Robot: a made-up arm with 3 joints.
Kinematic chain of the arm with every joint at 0, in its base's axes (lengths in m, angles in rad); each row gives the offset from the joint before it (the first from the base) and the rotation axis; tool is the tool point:
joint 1: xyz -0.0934 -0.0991 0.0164 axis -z
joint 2: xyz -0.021 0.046 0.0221 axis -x
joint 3: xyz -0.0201 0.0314 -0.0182 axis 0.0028 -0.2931 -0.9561
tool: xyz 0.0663 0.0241 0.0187
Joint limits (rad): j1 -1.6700..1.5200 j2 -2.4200..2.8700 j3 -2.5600..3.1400
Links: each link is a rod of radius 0.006 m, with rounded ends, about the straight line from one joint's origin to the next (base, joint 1, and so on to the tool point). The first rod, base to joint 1, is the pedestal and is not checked.
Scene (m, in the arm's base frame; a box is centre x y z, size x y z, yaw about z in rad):
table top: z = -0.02
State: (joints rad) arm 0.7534 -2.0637 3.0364
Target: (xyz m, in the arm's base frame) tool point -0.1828 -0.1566 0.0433
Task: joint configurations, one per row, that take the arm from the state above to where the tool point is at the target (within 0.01 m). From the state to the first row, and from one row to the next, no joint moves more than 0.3 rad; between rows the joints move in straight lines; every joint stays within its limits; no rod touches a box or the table.
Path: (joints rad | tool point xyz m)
1: 0.4850 -2.0179 3.0167 | -0.1729 -0.0251 0.0456
2: 0.2166 -1.9721 2.9969 | -0.1891 -0.0485 0.0452
3: -0.0519 -1.9263 2.9772 | -0.1985 -0.0753 0.0447
4: -0.3203 -1.8805 2.9574 | -0.2007 -0.1036 0.0442
5: -0.5887 -1.8347 2.9377 | -0.1953 -0.1313 0.0438
6: -0.8571 -1.7889 2.9179 | -0.1828 -0.1566 0.0433

